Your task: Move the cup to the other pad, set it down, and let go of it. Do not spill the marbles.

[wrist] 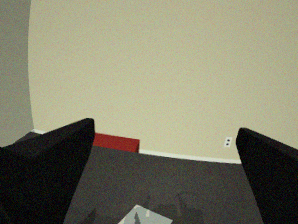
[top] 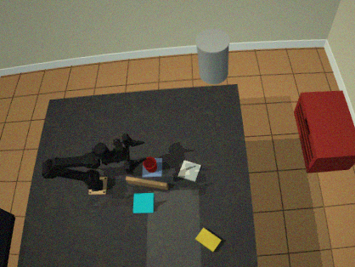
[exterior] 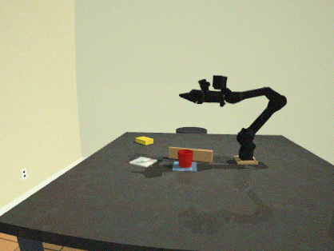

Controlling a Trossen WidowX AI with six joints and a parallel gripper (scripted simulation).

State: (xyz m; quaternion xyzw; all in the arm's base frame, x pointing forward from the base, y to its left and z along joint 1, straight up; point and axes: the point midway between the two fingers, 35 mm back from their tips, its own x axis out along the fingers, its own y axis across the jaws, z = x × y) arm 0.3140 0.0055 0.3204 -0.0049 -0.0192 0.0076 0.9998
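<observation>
My gripper tip is now 30 mm past the red cup, 50 mm to the right of it and 300 mm above it. Round my gripper tip: light blue pad (20 mm behind, 60 mm to the left, 340 mm below); then wooden bar (60 mm behind, 40 mm to the right, 320 mm below); then cyan pad (90 mm behind, 140 mm to the right, 340 mm below).
</observation>
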